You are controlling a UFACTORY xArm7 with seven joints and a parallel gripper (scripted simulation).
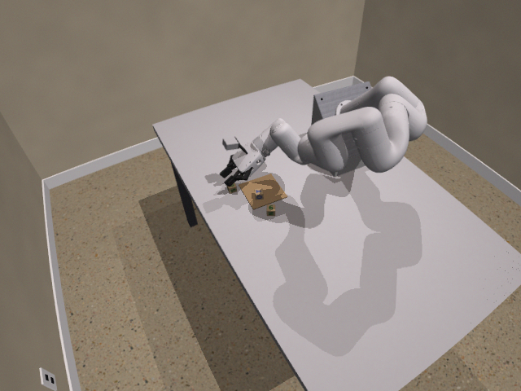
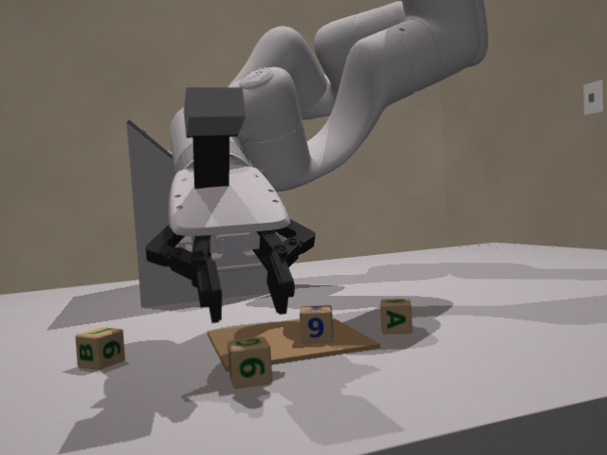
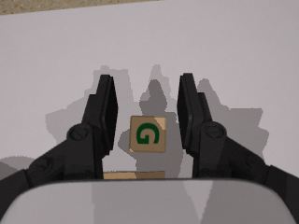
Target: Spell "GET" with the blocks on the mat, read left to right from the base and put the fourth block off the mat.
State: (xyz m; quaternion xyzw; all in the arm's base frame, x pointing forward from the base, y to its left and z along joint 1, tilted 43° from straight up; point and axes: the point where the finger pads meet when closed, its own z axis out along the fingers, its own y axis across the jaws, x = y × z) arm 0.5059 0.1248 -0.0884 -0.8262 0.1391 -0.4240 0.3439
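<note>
Right now my hand is 120 mm past the tan mat, 70 mm above it and 50 mm to the right of it. Also, from my hand: wooden block: 60 mm below, 10 mm behind.
</note>
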